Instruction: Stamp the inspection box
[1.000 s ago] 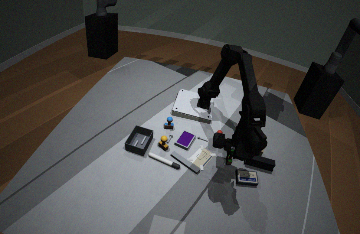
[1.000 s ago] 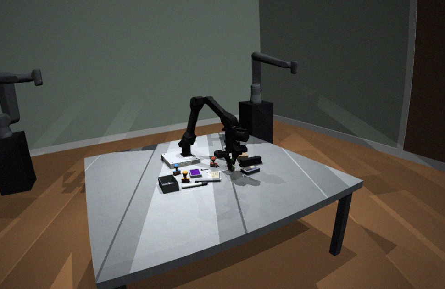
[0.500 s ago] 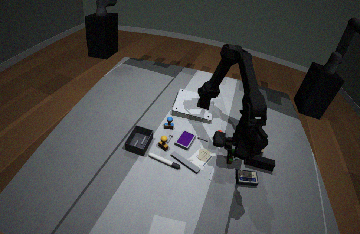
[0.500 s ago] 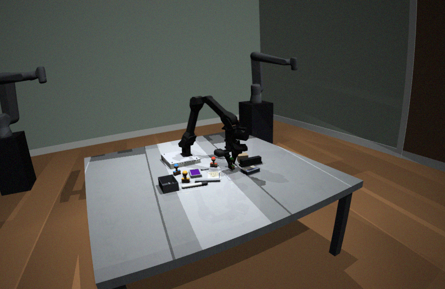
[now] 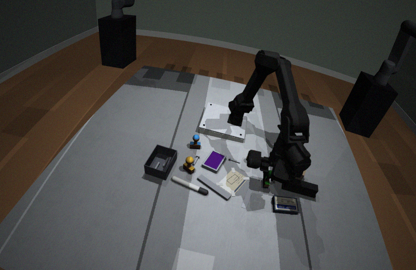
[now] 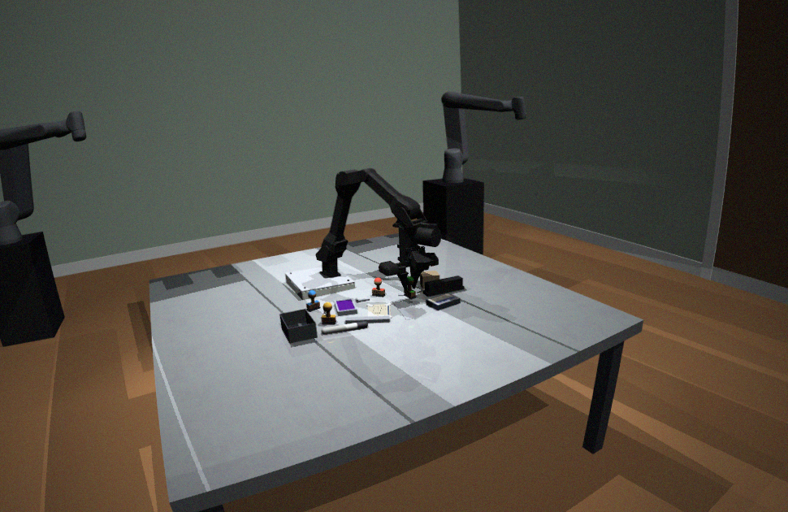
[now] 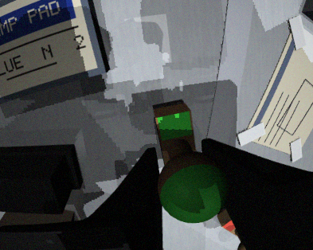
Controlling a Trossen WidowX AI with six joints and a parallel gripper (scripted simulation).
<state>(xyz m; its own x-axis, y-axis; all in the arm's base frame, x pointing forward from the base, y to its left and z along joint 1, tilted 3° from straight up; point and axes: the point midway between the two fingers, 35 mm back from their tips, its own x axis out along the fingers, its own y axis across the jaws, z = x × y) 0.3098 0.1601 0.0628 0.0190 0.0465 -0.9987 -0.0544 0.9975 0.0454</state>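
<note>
My gripper tip is 200 mm to the left of the purple ink pad, 60 mm past it and 40 mm above it. Round my gripper tip: cream card (110 mm to the right, 50 mm below, 10 mm ahead); then green-topped stamp (right at my gripper tip); then labelled tin (80 mm to the left, 60 mm ahead, 30 mm below).
</note>
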